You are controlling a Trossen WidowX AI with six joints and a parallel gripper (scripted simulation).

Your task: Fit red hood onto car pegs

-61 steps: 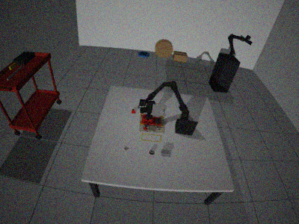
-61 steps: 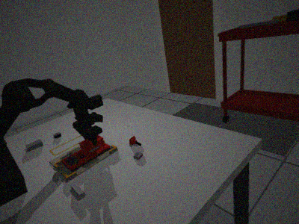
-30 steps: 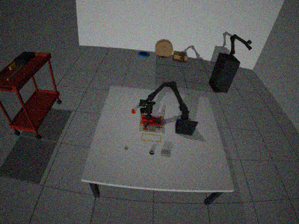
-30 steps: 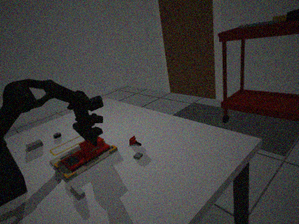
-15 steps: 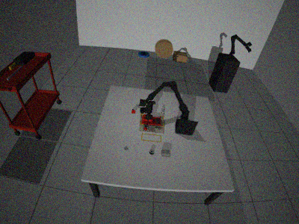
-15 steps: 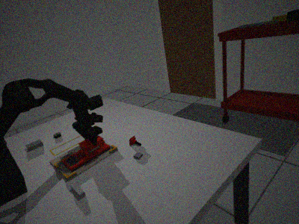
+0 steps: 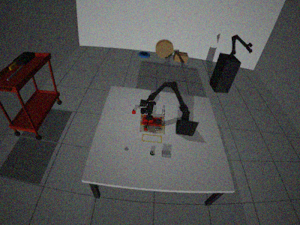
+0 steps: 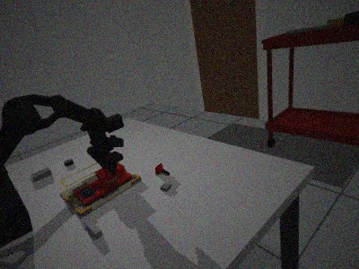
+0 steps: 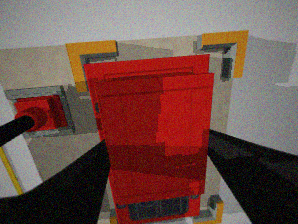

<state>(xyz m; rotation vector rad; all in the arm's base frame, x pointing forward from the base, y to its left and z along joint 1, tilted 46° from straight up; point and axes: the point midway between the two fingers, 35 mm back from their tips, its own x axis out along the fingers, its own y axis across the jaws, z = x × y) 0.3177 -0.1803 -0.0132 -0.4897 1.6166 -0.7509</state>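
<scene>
The red hood is right at my gripper tip.
</scene>
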